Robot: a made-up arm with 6 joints. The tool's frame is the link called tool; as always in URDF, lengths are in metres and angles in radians. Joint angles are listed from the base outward.
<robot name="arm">
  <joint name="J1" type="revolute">
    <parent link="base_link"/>
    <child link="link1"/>
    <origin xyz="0 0 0.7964" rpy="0 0 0"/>
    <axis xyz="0 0 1"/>
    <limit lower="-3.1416" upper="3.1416"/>
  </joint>
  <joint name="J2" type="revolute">
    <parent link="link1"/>
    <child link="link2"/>
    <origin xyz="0.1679 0 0" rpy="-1.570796 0 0"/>
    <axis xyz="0 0 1"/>
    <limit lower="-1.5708" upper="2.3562"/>
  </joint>
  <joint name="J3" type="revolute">
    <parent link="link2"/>
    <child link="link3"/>
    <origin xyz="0 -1.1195 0" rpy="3.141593 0 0"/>
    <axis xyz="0 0 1"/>
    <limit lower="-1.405" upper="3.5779"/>
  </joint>
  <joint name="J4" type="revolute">
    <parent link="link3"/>
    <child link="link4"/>
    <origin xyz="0 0.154 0" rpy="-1.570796 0 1.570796"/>
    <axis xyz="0 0 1"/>
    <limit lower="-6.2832" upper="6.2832"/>
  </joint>
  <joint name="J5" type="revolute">
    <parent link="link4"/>
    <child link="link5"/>
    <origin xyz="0 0 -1.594" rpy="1.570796 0 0"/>
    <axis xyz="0 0 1"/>
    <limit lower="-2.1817" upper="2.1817"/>
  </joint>
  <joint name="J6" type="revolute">
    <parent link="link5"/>
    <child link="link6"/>
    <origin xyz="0 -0.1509 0" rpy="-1.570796 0 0"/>
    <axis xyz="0 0 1"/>
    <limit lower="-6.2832" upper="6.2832"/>
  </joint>
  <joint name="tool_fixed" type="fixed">
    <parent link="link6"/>
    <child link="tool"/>
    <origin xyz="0 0 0" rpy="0 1.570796 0"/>
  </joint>
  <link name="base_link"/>
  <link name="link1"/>
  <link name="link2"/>
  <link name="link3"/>
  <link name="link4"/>
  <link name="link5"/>
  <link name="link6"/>
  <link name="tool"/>
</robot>
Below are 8 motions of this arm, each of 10 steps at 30 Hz.
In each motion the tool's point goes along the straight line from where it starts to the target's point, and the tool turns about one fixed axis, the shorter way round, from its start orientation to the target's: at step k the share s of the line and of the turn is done. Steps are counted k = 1, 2, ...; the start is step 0. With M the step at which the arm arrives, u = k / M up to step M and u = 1 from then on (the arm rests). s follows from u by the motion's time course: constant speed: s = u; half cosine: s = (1 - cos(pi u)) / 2; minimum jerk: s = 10 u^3 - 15 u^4 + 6 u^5.
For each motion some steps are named. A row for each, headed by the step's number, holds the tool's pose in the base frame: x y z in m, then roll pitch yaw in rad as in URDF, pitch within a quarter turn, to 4 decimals.
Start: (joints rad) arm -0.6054 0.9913 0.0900 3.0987 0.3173 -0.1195
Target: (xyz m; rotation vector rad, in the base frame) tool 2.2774 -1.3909 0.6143 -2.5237 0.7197 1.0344
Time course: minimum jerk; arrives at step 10
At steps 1, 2, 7, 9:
1: 1.8685 -1.2892 0.1178 -2.9453 1.2145 -0.5660
2: 1.8889 -1.2942 0.1425 -2.9473 1.1940 -0.5621
7: 2.2101 -1.3742 0.5326 -2.9875 0.8710 -0.5058
9: 2.2739 -1.3900 0.6100 -2.9969 0.8071 -0.4949

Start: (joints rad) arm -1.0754 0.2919 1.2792 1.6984 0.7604 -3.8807
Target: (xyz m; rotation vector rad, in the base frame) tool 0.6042 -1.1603 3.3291 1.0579 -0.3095 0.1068
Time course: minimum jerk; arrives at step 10
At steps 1, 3, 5, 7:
1: 0.7131 -1.1049 3.3673 1.4532 -0.5877 -0.1083
3: 0.6961 -1.1135 3.3613 1.3896 -0.5450 -0.0929
5: 0.6591 -1.1323 3.3484 1.2585 -0.4497 -0.0710
7: 0.6221 -1.1512 3.3354 1.1349 -0.3528 -0.0635

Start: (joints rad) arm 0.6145 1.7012 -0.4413 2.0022 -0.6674 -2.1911
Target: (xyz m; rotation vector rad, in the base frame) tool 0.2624 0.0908 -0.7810 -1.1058 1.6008 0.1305
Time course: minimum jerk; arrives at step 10
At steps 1, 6, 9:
1: 0.4668 0.2257 -0.8929 -1.9150 0.9286 -1.3107
6: 0.3279 0.1340 -0.8168 -2.1406 0.9475 -1.4029
9: 0.2642 0.0920 -0.7820 -2.2464 0.9520 -1.4477

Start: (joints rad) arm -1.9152 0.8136 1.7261 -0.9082 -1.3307 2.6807
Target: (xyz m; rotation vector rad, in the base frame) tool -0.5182 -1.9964 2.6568 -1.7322 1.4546 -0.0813
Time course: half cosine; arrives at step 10
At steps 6, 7, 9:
6: -0.5265 -1.9472 2.7387 -2.2877 0.3707 -1.1321
7: -0.5232 -1.9670 2.7056 -2.3172 0.4098 -1.1594
9: -0.5188 -1.9929 2.6626 -2.3581 0.4596 -1.1976

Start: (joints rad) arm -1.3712 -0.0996 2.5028 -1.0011 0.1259 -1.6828
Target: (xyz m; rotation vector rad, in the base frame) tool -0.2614 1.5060 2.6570 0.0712 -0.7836 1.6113
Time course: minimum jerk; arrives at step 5
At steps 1, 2, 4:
1: -0.3146 1.4915 2.6643 -0.5156 -0.4694 1.8852
2: -0.2999 1.4955 2.6623 -0.5176 -0.4748 1.8676
4: -0.2647 1.5051 2.6574 -0.5221 -0.4878 1.8250

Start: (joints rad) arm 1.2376 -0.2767 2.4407 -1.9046 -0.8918 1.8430
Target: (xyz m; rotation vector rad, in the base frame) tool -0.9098 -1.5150 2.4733 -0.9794 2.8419 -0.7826
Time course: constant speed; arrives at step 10
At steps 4, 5, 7, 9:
4: -0.7715 -1.5800 2.4251 -2.7844 -0.0601 -2.6396
5: -0.7945 -1.5692 2.4331 -2.7607 -0.0699 -2.6174
7: -0.8406 -1.5475 2.4492 -2.7140 -0.0912 -2.5737
9: -0.8867 -1.5258 2.4653 -2.6682 -0.1144 -2.5310

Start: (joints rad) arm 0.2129 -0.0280 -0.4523 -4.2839 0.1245 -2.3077
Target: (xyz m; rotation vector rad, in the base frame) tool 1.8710 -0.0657 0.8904 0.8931 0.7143 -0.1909
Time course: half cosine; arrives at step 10
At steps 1, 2, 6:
1: 1.7451 0.3828 1.3201 0.3788 0.4772 0.3345
2: 1.7543 0.3501 1.2888 0.4226 0.4899 0.3186
6: 1.8264 0.0931 1.0426 0.7726 0.6091 0.2151

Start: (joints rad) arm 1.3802 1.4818 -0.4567 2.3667 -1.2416 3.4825
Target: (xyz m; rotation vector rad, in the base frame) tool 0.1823 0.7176 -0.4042 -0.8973 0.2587 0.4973
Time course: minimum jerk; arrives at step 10
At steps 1, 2, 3, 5, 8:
1: 0.2737 0.8940 -0.7263 -0.6474 0.5749 0.4689
2: 0.2692 0.8852 -0.7103 -0.6582 0.5682 0.4615
3: 0.2595 0.8665 -0.6761 -0.6808 0.5537 0.4461
5: 0.2284 0.8066 -0.5667 -0.7503 0.5054 0.4000
8: 0.1876 0.7279 -0.4230 -0.8350 0.4383 0.3472

